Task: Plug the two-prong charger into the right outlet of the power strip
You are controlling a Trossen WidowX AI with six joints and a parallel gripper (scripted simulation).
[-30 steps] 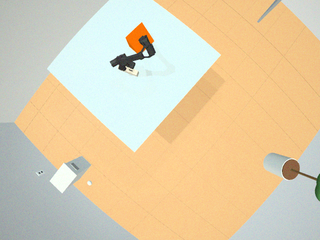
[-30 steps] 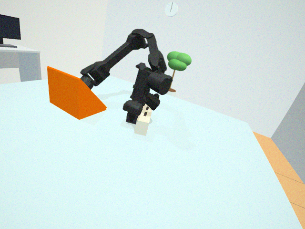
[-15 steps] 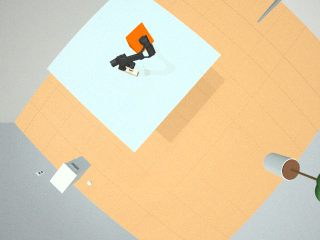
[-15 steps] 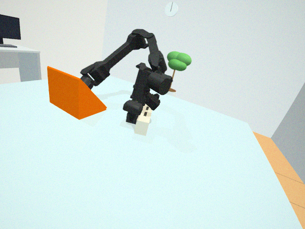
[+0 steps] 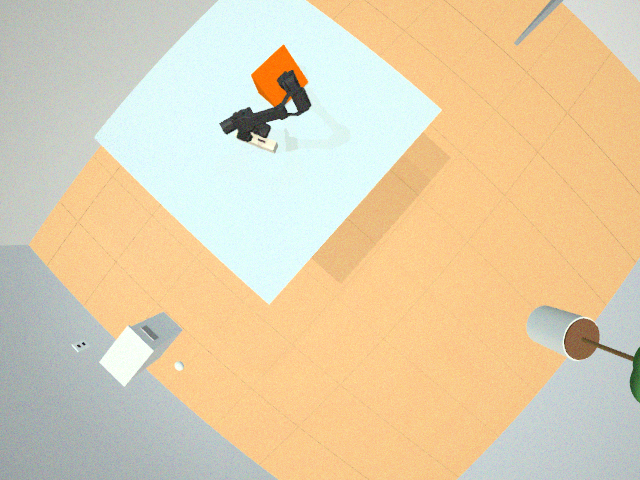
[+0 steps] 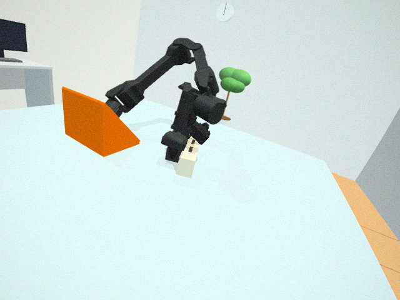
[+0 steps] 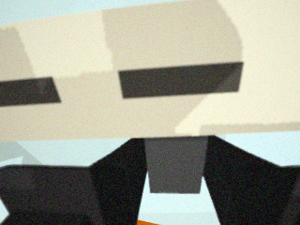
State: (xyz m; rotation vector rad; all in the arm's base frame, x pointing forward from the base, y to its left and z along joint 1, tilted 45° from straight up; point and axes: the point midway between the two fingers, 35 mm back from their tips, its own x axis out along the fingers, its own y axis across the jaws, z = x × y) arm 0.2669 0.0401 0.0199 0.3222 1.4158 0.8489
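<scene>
Right now my gripper tip is 2 cm short of the black two-prong charger, 1 cm to the right of it and 1 cm below it.
</scene>
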